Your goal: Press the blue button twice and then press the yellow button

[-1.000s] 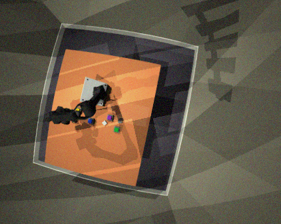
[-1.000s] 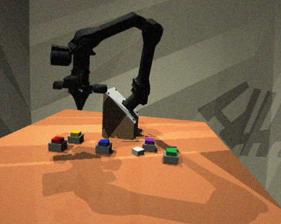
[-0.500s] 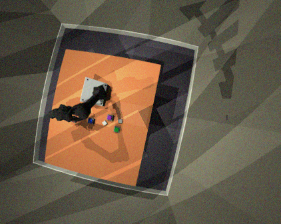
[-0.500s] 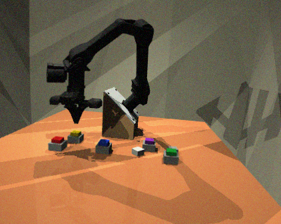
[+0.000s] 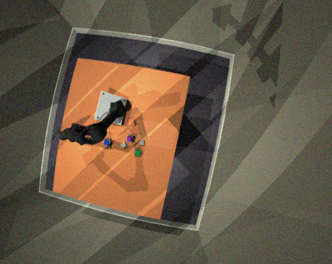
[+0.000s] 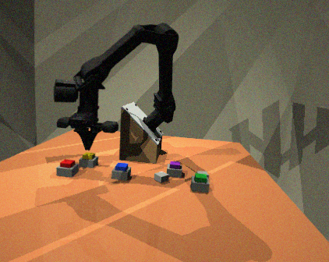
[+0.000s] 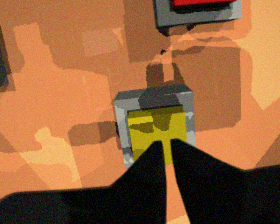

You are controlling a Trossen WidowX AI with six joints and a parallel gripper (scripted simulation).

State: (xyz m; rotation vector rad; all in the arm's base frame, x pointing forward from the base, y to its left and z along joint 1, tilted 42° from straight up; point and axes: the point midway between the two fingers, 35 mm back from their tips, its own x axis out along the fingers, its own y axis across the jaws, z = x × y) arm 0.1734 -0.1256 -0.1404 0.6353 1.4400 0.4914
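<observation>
Right now the yellow button is 20 mm below my gripper tip. From my gripper tip the other things lie so: small white block 250 mm to the left, 70 mm ahead, 40 mm below; blue button 130 mm to the left, 70 mm ahead, 20 mm below; red button 80 mm ahead, 30 mm to the right, 20 mm below.
</observation>
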